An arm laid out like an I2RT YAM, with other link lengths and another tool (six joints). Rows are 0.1 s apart.
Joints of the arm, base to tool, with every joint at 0 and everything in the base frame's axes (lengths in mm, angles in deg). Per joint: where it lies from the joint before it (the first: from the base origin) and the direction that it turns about. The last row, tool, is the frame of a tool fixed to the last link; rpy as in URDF.
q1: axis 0 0 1 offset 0 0 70.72
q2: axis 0 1 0 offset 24 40.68 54.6
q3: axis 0 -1 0 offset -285.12 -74.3 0
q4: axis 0 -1 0 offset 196 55.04 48
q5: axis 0 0 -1 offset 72.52 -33.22 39.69
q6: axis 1 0 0 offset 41.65 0 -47.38
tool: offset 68 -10 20 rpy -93.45 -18.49 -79.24
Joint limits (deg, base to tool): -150..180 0..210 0..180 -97..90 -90..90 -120..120
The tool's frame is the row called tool.
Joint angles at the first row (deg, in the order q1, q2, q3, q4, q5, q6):
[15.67 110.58 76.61 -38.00 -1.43 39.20]
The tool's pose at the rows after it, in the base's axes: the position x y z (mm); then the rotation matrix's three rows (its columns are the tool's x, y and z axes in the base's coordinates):
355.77 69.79 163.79; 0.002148 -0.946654 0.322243; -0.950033 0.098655 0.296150; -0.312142 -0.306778 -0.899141
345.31 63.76 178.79; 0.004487 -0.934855 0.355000; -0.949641 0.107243 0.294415; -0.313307 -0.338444 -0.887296
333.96 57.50 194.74; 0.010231 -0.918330 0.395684; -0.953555 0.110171 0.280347; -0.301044 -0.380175 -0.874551
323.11 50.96 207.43; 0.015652 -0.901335 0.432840; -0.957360 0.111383 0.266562; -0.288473 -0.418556 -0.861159
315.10 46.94 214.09; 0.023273 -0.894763 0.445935; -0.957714 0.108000 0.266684; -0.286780 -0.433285 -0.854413
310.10 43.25 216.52; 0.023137 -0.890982 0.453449; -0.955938 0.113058 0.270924; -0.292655 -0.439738 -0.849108
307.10 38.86 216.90; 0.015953 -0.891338 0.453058; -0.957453 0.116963 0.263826; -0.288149 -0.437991 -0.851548
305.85 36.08 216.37; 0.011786 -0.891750 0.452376; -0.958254 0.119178 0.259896; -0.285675 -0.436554 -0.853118
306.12 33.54 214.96; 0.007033 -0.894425 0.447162; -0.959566 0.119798 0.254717; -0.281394 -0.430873 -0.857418
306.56 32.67 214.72; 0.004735 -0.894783 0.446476; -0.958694 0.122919 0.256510; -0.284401 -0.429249 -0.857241
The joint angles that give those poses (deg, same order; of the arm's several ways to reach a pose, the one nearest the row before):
[15.61 106.79 74.83 -38.21 -1.90 39.29]
[15.27 102.76 73.04 -38.57 -1.44 39.27]
[15.20 98.42 71.27 -38.92 -0.04 39.11]
[15.01 94.48 69.42 -38.94 1.22 38.74]
[14.69 92.04 68.30 -39.38 1.29 38.15]
[14.11 90.56 67.27 -39.29 0.88 37.88]
[13.47 89.92 66.80 -39.66 0.97 37.55]
[13.01 89.67 66.45 -39.69 0.96 37.28]
[12.53 89.92 66.46 -39.90 0.97 36.92]
[12.26 90.02 66.53 -39.90 0.73 36.87]

